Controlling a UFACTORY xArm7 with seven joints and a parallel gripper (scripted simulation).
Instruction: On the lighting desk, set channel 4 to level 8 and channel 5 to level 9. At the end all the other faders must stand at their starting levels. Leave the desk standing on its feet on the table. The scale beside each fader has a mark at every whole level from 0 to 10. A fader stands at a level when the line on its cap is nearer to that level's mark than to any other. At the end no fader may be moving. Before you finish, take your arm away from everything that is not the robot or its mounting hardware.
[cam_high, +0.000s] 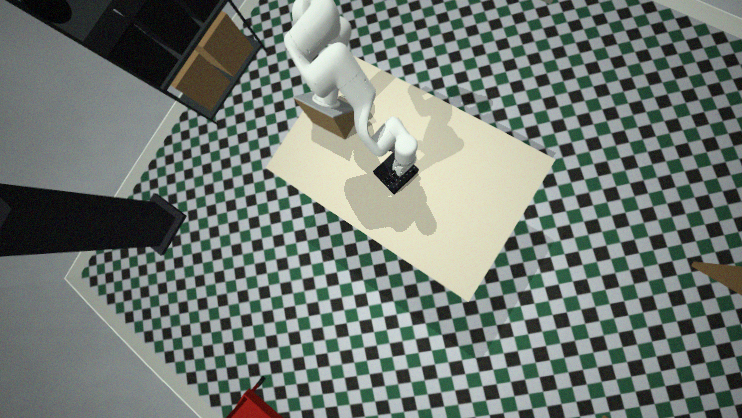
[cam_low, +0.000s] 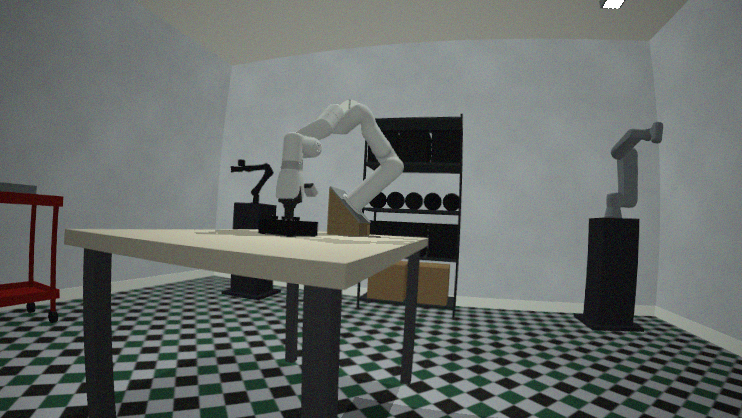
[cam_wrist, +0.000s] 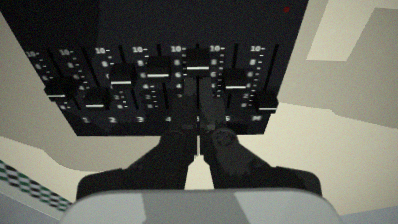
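Right now the channel 5 fader cap is 30 mm behind my hand, 10 mm to the left of it and 10 mm below it. Also, from my hand: channel 1 cap: 30 mm behind, 80 mm to the right, 10 mm below; then channel 4 fader cap: 30 mm behind, 10 mm to the right, 10 mm below; then channel 3 fader cap: 30 mm behind, 40 mm to the right, 10 mm below.
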